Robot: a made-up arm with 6 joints. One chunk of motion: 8 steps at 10 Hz.
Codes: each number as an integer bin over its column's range. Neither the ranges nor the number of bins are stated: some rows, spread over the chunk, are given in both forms.
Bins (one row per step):
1: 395 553 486 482 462 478
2: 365 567 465 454 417 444
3: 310 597 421 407 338 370
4: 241 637 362 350 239 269
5: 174 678 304 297 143 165
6: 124 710 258 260 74 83
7: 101 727 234 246 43 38
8: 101 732 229 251 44 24
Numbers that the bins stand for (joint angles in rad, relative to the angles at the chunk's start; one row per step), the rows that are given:
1: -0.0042 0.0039 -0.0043 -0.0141 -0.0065 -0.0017
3: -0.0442 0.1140 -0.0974 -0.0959 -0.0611 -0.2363
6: -0.1317 0.3968 -0.3307 -0.2563 -0.1774 -0.8597
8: -0.1425 0.4518 -0.3722 -0.2661 -0.1906 -0.9879
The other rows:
2: -0.0183 0.0389 -0.0344 -0.0446 -0.0263 -0.0756
4: -0.0766 0.2141 -0.1818 -0.1581 -0.1047 -0.4557
5: -0.1081 0.3167 -0.2648 -0.2159 -0.1470 -0.6816
7: -0.1425 0.4393 -0.3650 -0.2716 -0.1911 -0.9575

